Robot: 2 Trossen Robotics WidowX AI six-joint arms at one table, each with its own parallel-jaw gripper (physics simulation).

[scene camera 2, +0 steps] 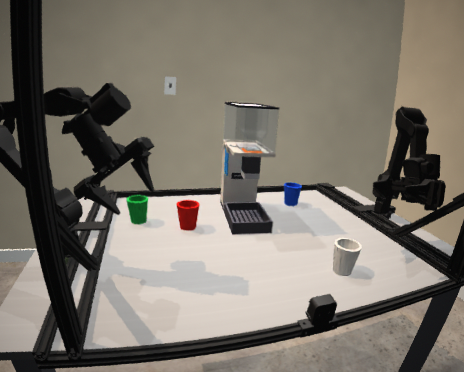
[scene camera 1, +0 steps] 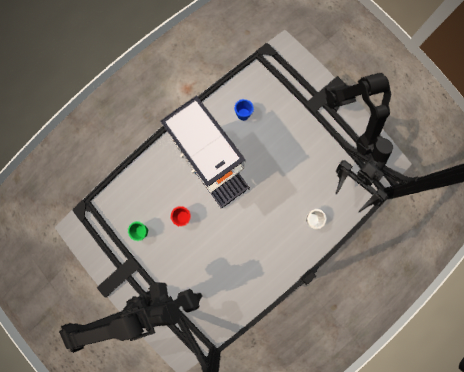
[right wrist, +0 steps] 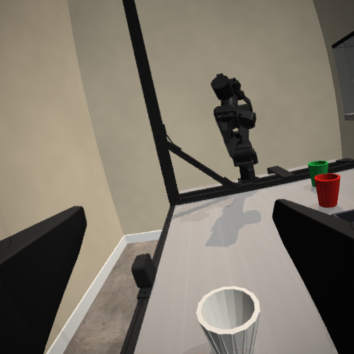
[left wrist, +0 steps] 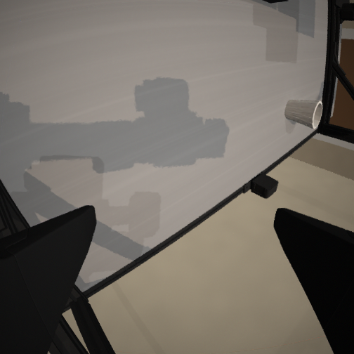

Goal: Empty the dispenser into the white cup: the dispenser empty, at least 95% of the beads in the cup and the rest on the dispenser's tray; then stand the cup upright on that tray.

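Places are measured from the left arm's base along level axes (x ahead, y left, z up), in metres.
Where they show: left gripper, between the fingertips: [scene camera 2: 135, 203]; right gripper, between the fingertips: [scene camera 2: 388, 186] [scene camera 1: 347, 202]; left arm's base, origin of its link: [scene camera 2: 65, 251] [scene camera 1: 143, 305]; right arm's base, origin of its link: [scene camera 2: 381, 211] [scene camera 1: 332, 99].
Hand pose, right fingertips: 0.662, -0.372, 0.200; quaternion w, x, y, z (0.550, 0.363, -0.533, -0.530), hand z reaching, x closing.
Things, the pixels of their top centre, and the offset from my right fingertips, as dx, dy, dz.
- white cup, centre of its top: [scene camera 2: 348, 244] [scene camera 1: 316, 219] -0.071, +0.032, -0.145
- dispenser, centre of its top: [scene camera 1: 204, 146] [scene camera 2: 249, 104] -0.111, +0.427, +0.143
- red cup, centre of its top: [scene camera 2: 188, 203] [scene camera 1: 180, 216] -0.307, +0.422, -0.145
- green cup, centre of its top: [scene camera 2: 137, 198] [scene camera 1: 136, 231] -0.434, +0.521, -0.145
- blue cup, centre of its top: [scene camera 1: 244, 107] [scene camera 2: 292, 185] +0.121, +0.444, -0.145
The white cup [scene camera 1: 316, 219] [scene camera 2: 346, 257] [left wrist: 302, 113] [right wrist: 229, 325] stands upright on the table, toward the front right in scene camera 2. The dispenser [scene camera 1: 200, 140] [scene camera 2: 240, 185] stands at the back, with a clear hopper above and orange at its base; I cannot make out the beads. Its dark slatted tray [scene camera 2: 252, 228] bears no cup. My right gripper [scene camera 1: 349, 201] [right wrist: 181, 212] is open and empty, above and to the right of the white cup in scene camera 1, apart from it. My left gripper [scene camera 2: 135, 201] [left wrist: 187, 217] is open and empty, raised at the table's left side.
A red cup [scene camera 1: 180, 216] [scene camera 2: 188, 215] [right wrist: 328, 190] and a green cup [scene camera 1: 138, 231] [scene camera 2: 137, 209] [right wrist: 318, 172] stand left of the dispenser. A blue cup [scene camera 1: 244, 109] [scene camera 2: 292, 194] stands on its other side. A black camera block [scene camera 2: 321, 310] sits on the front rail.
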